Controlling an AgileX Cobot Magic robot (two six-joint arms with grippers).
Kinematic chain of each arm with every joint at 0, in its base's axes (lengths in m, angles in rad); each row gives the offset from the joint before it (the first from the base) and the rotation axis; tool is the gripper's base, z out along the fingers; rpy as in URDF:
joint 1: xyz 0 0 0.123 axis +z
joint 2: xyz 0 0 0 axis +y
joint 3: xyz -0.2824 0 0.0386 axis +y
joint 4: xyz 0.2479 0 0.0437 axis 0.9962 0 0.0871
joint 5: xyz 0 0 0 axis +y
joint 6: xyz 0.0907 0 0.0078 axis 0.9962 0 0.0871
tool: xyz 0 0 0 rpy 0 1.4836 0
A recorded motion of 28 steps. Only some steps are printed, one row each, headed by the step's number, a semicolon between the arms.
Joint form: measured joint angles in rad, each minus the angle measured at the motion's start. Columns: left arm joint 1, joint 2, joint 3, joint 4, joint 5, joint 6; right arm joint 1, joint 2, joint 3, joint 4, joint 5, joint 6.
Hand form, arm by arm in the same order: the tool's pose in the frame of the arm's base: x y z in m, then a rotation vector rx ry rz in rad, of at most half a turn. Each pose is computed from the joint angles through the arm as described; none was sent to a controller.
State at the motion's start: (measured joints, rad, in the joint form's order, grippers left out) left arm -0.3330 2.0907 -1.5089 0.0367 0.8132 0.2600; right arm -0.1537 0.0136 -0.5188 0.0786 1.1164 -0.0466
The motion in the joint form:
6: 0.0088 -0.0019 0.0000 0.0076 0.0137 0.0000; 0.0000 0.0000 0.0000 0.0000 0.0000 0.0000
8: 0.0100 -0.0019 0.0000 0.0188 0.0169 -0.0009; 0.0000 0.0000 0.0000 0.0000 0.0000 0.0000
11: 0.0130 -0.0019 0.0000 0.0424 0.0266 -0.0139; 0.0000 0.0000 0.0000 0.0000 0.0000 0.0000
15: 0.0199 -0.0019 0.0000 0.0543 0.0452 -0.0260; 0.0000 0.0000 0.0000 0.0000 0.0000 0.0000
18: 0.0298 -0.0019 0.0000 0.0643 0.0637 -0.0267; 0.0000 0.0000 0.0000 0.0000 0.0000 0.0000
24: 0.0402 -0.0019 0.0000 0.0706 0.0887 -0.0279; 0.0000 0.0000 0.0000 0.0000 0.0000 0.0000
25: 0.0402 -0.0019 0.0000 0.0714 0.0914 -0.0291; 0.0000 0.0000 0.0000 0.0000 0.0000 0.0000
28: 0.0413 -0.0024 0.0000 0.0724 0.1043 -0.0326; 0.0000 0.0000 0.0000 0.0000 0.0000 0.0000
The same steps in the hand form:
6: 0.4059 -0.1333 0.1618 0.8677 2.7558 0.0408; -0.0064 0.0075 0.2782 0.1054 2.0896 -0.0264
8: 0.4061 -0.1320 0.1618 0.8745 2.7564 0.0544; -0.0064 0.0075 0.2782 0.1054 2.0896 -0.0264
11: 0.4062 -0.1290 0.1617 0.8735 2.7654 0.0817; -0.0064 0.0075 0.2782 0.1054 2.0896 -0.0264
15: 0.4058 -0.1248 0.1613 0.8609 2.7878 0.0973; -0.0064 0.0075 0.2782 0.1054 2.0896 -0.0264
18: 0.4057 -0.1195 0.1611 0.8581 2.8074 0.1132; -0.0064 0.0075 0.2782 0.1054 2.0896 -0.0264
24: 0.4050 -0.1141 0.1607 0.8522 2.8350 0.1254; -0.0064 0.0075 0.2782 0.1054 2.0896 -0.0264
25: 0.4048 -0.1140 0.1606 0.8517 2.8379 0.1266; -0.0064 0.0075 0.2782 0.1054 2.0896 -0.0264
28: 0.4039 -0.1130 0.1607 0.8485 2.8515 0.1291; -0.0064 0.0075 0.2782 0.1054 2.0896 -0.0264

